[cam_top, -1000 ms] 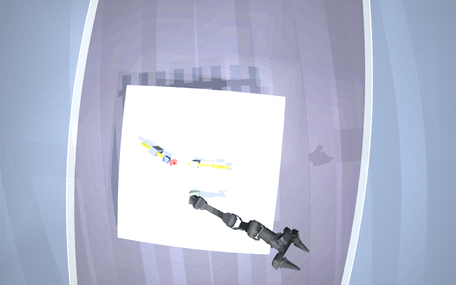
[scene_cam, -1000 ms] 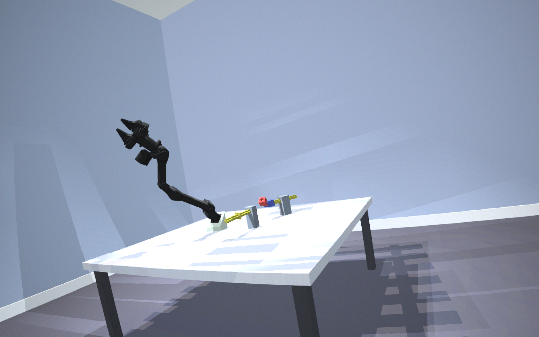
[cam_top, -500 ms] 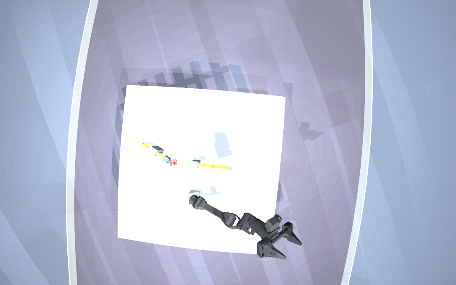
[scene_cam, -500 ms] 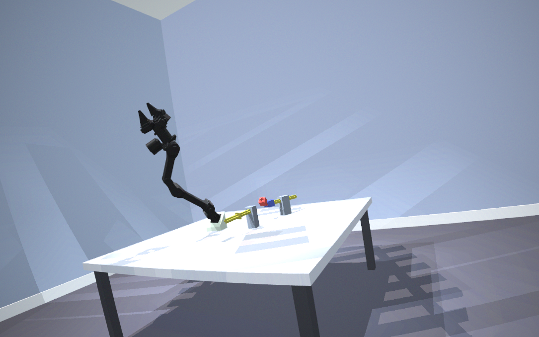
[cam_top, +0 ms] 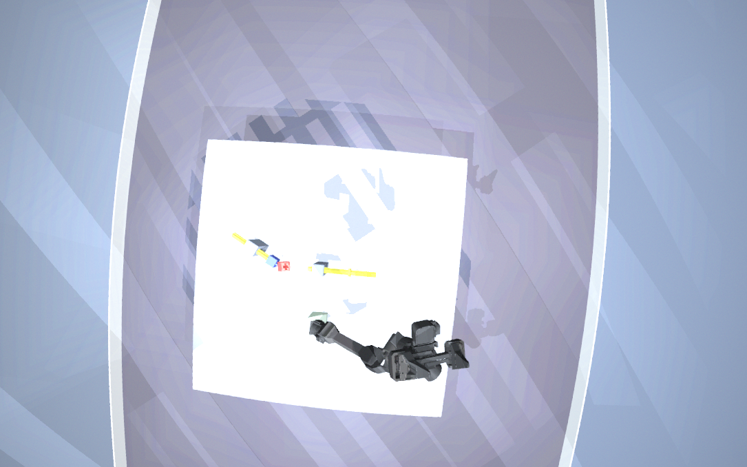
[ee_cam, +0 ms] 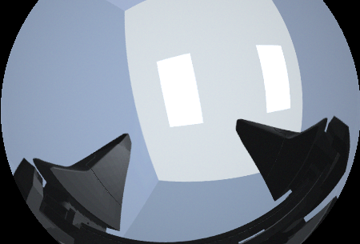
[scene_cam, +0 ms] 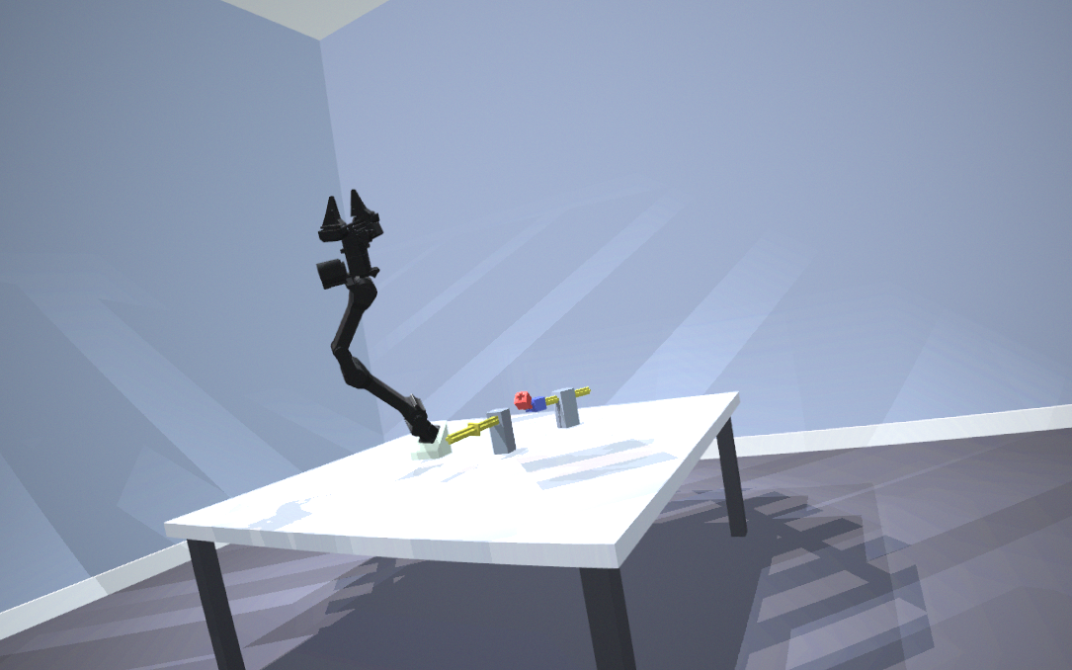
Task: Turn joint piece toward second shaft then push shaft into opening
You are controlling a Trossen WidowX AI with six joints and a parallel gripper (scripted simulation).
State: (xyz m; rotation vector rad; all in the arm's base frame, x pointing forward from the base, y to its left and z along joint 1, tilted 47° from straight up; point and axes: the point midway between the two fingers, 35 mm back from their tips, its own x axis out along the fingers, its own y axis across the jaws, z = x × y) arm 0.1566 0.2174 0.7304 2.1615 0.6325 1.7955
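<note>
Right now my gripper tip is 630 mm above the red square joint piece, 550 mm to the right of it and 50 mm short of it.
</note>
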